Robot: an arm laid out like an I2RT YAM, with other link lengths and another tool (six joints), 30 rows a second.
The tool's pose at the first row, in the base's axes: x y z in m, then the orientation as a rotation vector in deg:
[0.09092, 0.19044, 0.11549, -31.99, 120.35, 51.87]
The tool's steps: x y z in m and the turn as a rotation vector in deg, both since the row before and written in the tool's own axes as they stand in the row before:
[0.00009, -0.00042, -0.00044, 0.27, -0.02, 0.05]
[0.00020, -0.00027, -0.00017, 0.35, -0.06, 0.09]
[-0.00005, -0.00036, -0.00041, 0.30, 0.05, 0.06]
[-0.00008, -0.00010, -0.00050, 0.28, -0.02, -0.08]
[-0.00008, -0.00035, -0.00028, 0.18, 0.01, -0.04]
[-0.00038, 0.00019, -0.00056, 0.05, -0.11, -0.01]
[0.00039, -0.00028, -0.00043, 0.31, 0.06, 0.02]
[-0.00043, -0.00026, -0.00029, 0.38, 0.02, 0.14]
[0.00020, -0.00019, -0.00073, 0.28, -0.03, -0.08]
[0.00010, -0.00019, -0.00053, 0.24, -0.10, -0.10]
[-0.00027, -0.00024, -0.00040, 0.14, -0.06, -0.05]
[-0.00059, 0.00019, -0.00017, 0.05, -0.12, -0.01]
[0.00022, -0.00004, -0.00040, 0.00, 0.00, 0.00]
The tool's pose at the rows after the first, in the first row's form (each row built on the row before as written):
[0.09092, 0.18983, 0.11544, -31.79, 120.45, 51.60]
[0.09089, 0.18951, 0.11525, -31.48, 120.56, 51.27]
[0.09095, 0.18897, 0.11533, -31.29, 120.73, 50.97]
[0.09082, 0.18854, 0.11558, -31.21, 120.77, 50.62]
[0.09095, 0.18811, 0.11563, -31.16, 120.82, 50.40]
[0.09079, 0.18786, 0.11627, -31.08, 120.73, 50.35]
[0.09051, 0.18732, 0.11605, -30.93, 120.90, 50.01]
[0.09079, 0.18697, 0.11642, -30.60, 121.10, 49.67]
[0.09042, 0.18629, 0.11653, -30.52, 121.13, 49.32]
[0.09021, 0.18577, 0.11662, -30.44, 121.07, 49.01]
[0.09032, 0.18534, 0.11693, -30.39, 121.04, 48.83]
[0.09048, 0.18540, 0.11755, -30.31, 120.94, 48.78]
[0.09017, 0.18507, 0.11755, -30.31, 120.94, 48.78]

